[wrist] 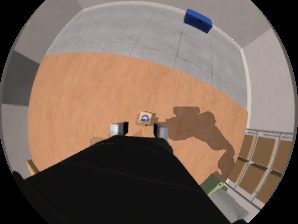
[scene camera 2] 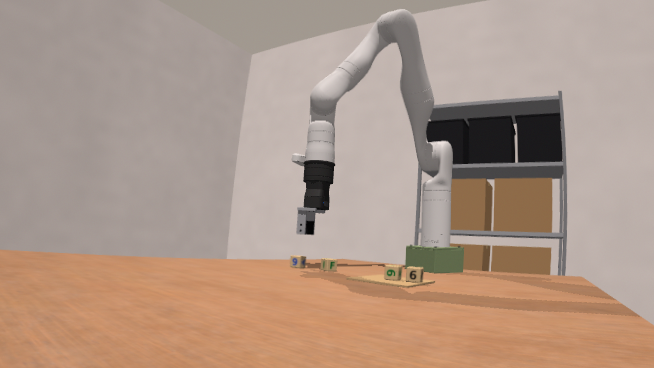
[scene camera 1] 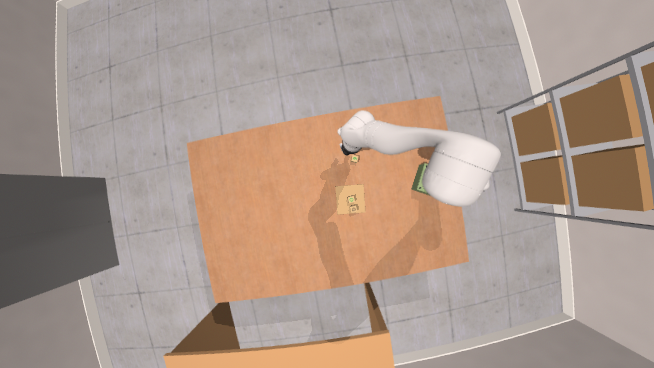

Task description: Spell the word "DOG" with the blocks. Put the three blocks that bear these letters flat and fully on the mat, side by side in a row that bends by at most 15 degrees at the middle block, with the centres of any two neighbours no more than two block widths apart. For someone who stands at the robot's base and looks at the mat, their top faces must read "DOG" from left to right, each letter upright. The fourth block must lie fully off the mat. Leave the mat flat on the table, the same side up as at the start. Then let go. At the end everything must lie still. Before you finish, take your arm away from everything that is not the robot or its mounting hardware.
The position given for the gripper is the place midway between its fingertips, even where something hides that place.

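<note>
Thin tan mat point(scene camera 1: 342, 192), visible. Wrist view misses the mat, hidden by the gripper. Gripper point(scene camera 2: 305, 234), also point(wrist: 141, 128).
</note>
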